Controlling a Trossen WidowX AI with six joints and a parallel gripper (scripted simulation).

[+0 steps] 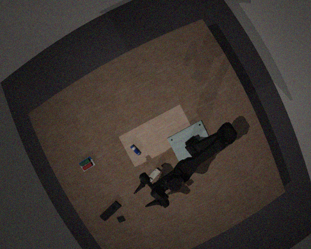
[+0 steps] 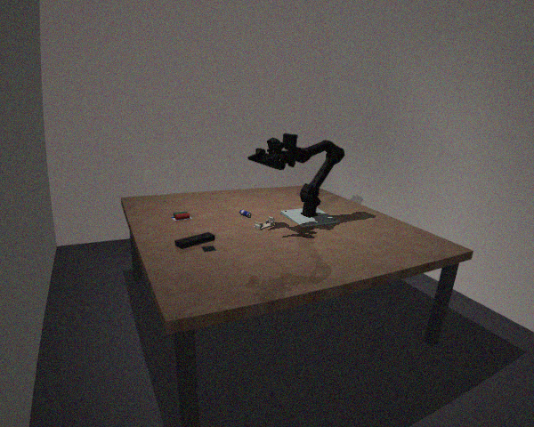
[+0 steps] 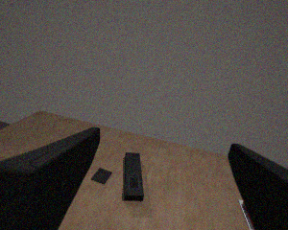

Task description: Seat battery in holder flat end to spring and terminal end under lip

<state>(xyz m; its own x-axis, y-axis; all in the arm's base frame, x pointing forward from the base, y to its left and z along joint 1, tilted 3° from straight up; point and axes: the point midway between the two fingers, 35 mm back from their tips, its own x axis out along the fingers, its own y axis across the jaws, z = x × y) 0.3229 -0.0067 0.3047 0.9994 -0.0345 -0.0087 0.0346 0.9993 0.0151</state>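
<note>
My gripper tip is 30 cm above the battery, 18 cm to the left of it and 10 cm past it. The rest, counted from my gripper tip: black remote 29 cm below, 28 cm ahead, 2 cm to the left; then black battery door 31 cm below, 26 cm ahead, 10 cm to the left.
</note>
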